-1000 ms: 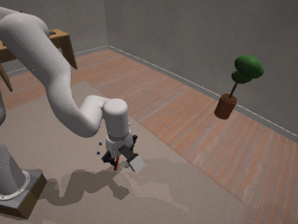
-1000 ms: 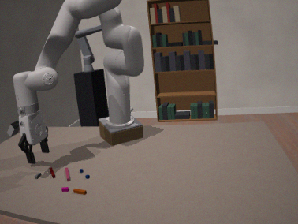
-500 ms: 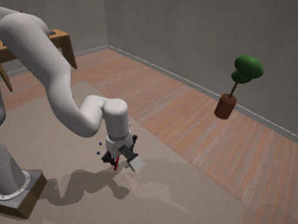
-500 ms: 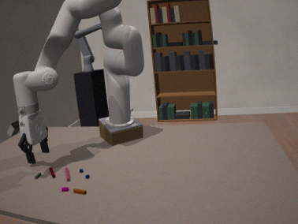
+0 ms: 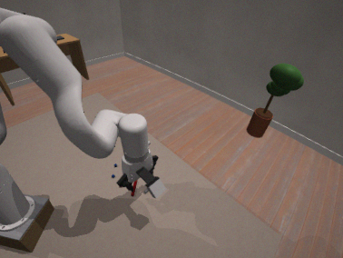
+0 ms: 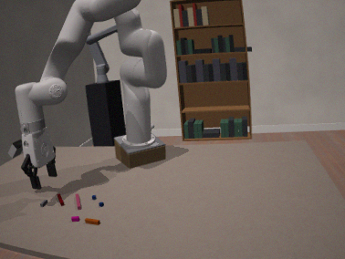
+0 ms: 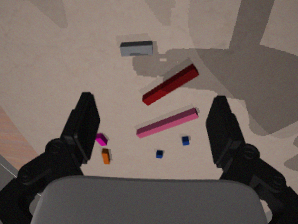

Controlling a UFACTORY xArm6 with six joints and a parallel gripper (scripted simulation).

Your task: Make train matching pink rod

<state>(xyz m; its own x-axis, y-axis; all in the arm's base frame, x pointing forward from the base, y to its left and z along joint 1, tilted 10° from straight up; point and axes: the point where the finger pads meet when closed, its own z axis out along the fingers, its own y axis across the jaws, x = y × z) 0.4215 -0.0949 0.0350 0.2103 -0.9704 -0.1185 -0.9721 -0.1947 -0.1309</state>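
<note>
Right now my hand is 50 mm short of the magenta rod, 150 mm to the right of it and 70 mm above it. Also, from my hand: grey rod (20 mm ahead, 10 mm to the right, 70 mm below); then red rod (20 mm behind, 20 mm to the left, 70 mm below); then pink rod (40 mm behind, 90 mm to the left, 70 mm below).
</note>
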